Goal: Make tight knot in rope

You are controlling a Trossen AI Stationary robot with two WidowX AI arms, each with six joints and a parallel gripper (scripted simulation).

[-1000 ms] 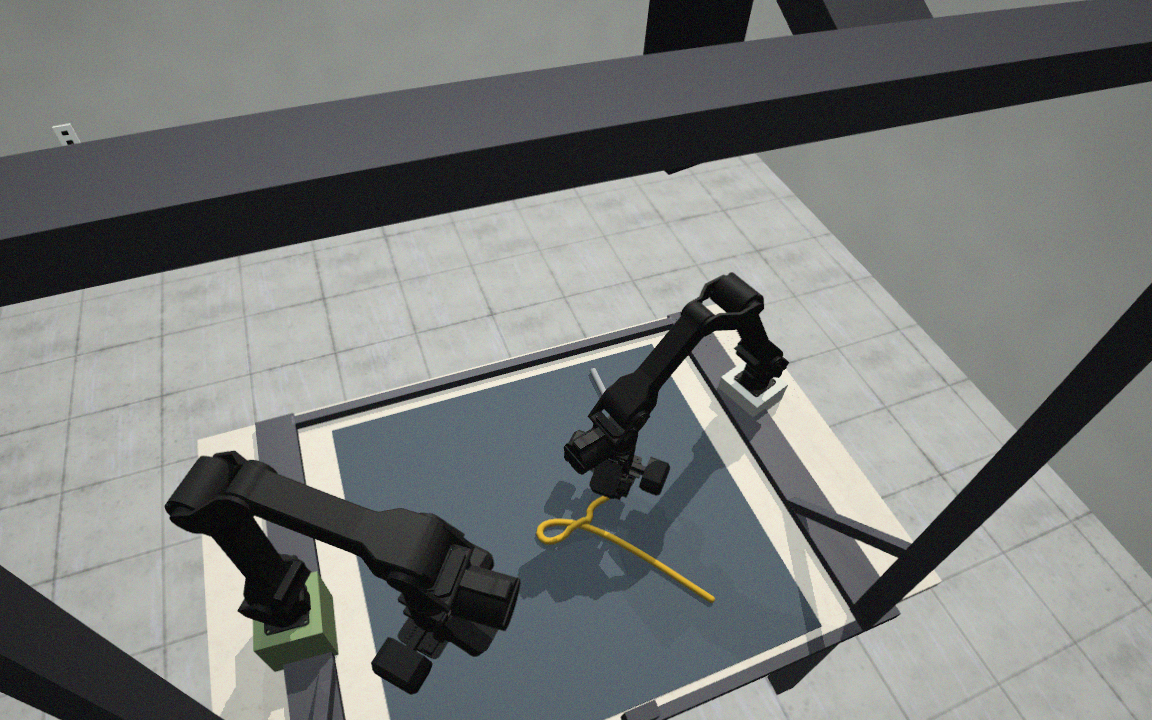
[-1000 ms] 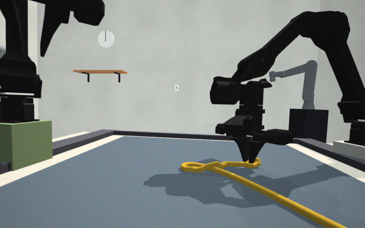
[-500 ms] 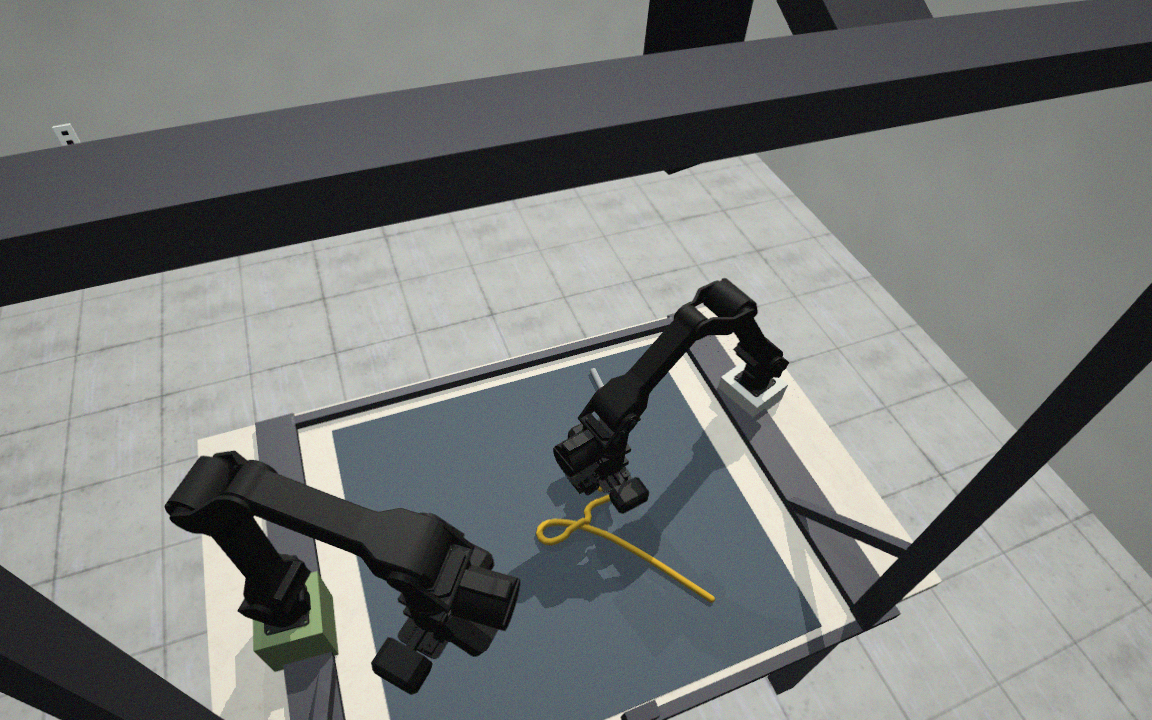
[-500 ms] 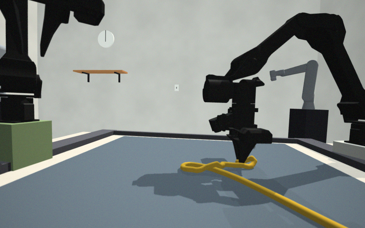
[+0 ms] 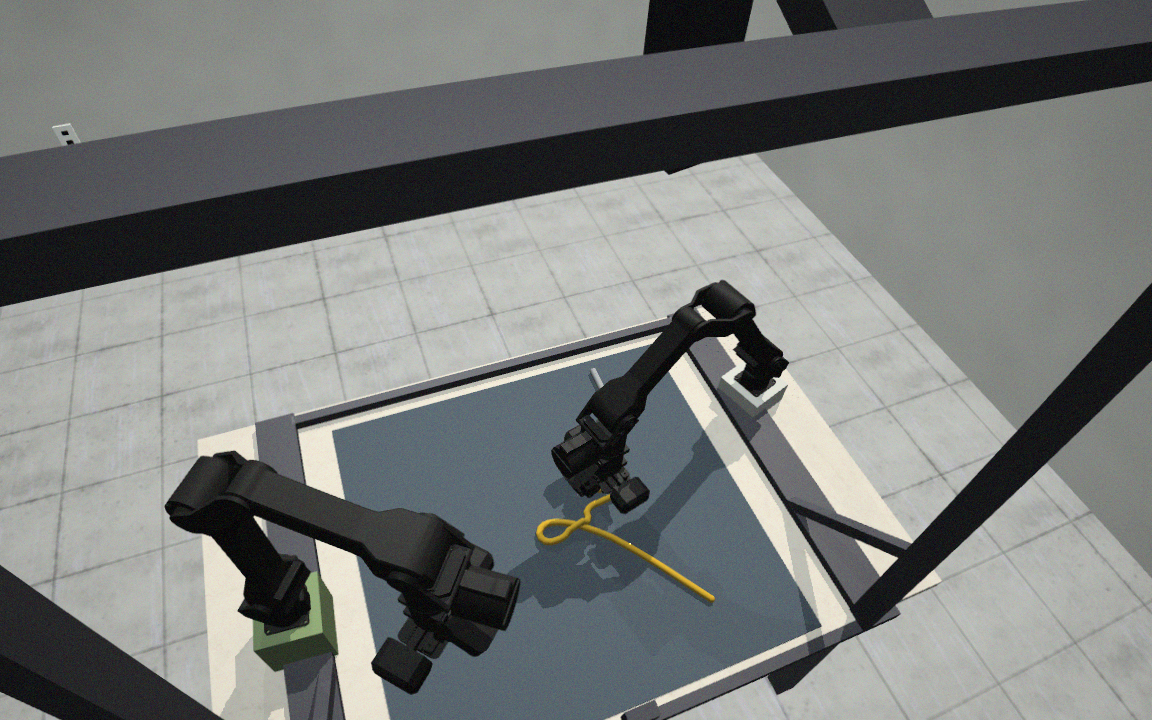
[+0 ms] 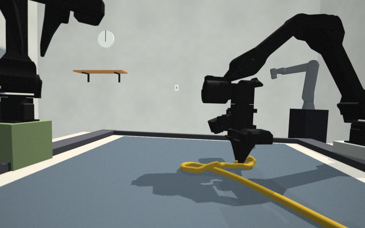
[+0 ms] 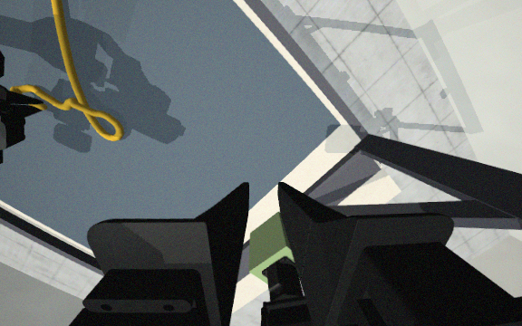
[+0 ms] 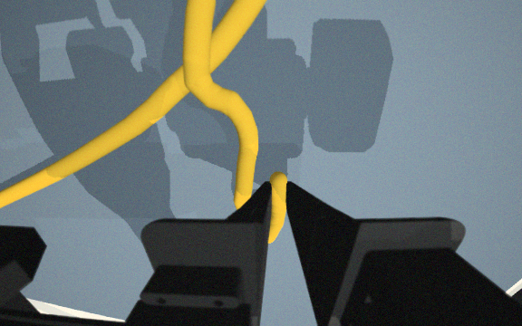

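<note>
Right now my right hand is 110 mm to the right of the blue-grey mat, 40 mm above it and 10 mm past it. Round my right hand: grey cylinder: 210 mm ahead, 130 mm to the right, 30 mm below.
</note>
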